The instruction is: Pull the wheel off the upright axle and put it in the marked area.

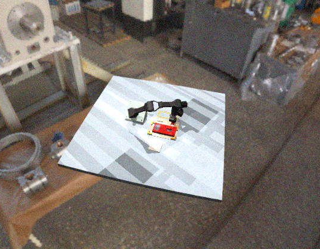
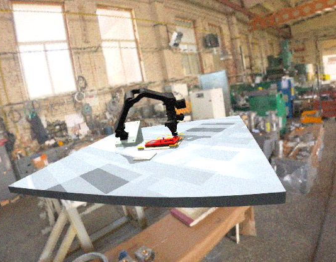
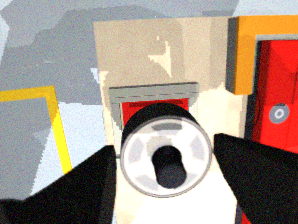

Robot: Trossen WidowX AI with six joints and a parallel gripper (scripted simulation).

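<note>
My gripper tip is now right at the dark wheel.
</note>
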